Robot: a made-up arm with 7 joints.
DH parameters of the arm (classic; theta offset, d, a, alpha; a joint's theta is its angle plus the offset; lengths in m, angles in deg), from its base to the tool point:
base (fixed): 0 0.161 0.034 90
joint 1: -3.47 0 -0.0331 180
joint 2: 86.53 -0.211 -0.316 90
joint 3: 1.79 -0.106 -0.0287 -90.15
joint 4: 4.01 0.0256 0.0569 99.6
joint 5: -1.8 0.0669 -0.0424 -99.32
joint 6: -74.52 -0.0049 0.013 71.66
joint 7: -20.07 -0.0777 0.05 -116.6
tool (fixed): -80.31 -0.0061 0 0
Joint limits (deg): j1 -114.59..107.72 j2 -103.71..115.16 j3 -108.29..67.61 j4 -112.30..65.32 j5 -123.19..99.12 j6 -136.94..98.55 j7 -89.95..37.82
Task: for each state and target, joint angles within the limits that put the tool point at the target. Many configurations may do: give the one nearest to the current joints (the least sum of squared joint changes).
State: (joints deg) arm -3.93 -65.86 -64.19 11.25 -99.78 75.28 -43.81
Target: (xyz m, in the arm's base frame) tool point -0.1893 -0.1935 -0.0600
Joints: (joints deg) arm 29.03 -94.19 -90.63 39.70 -108.63 59.06 -38.20
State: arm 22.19 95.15 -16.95 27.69 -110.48 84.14 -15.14
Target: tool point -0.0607 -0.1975 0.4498
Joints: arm 63.59 62.66 -23.01 46.11 -108.09 52.54 -9.75
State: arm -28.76 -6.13 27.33 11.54 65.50 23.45 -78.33
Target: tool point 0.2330 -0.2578 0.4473
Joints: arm -60.71 12.37 0.32 53.70 49.06 45.31 -89.95
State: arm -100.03 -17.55 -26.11 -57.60 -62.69 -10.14 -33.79
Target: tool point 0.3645 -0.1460 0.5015
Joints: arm -88.38 -33.16 -36.47 -75.76 -70.16 -25.83 -29.42
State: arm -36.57 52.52 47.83 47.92 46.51 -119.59 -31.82
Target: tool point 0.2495 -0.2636 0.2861
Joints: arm -30.92 37.22 38.43 35.64 15.55 -129.67 -20.87
